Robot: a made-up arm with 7 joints.
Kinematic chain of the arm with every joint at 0, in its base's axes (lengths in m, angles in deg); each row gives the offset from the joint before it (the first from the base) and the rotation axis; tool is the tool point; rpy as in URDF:
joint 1: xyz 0 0 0.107 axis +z
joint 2: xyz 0 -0.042 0.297 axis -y
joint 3: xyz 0 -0.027 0.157 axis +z
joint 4: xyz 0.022 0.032 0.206 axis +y
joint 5: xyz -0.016 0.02 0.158 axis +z
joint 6: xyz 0 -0.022 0.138 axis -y
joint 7: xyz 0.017 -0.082 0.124 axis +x
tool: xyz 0 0 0 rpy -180 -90 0
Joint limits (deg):
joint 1: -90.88..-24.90
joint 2: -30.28..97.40
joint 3: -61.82..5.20
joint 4: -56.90..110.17
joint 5: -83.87..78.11
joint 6: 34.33..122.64
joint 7: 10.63..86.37
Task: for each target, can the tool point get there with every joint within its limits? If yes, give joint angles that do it. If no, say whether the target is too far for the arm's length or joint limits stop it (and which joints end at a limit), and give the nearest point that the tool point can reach.
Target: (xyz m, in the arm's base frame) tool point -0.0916 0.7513 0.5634
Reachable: yes | joints -82.57 82.97 -7.18 26.54 -61.00 55.78 27.40
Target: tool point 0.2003 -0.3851 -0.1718
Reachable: no: joint limits stop it (at a limit: joint 2, joint 4, joint 5, joint 6) | nearest point 0.1901 -0.3655 0.3442 | short by 0.516 m
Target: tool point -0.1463 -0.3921 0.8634
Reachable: yes | joints -57.26 3.77 -29.26 84.82 34.42 67.92 78.75
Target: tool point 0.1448 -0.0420 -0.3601
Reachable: no: joint limits stop it (at a limit: joint 1, joint 2, joint 4) | nearest point 0.0356 0.3588 0.0018 | short by 0.551 m
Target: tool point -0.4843 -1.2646 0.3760
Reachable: no: too far | nearest point -0.2270 -0.5927 0.5850 | short by 0.749 m
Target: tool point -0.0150 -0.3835 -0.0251
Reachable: no: joint limits stop it (at a limit: joint 2, joint 4, joint 5, joint 6) | nearest point -0.0160 -0.4093 0.3442 | short by 0.370 m
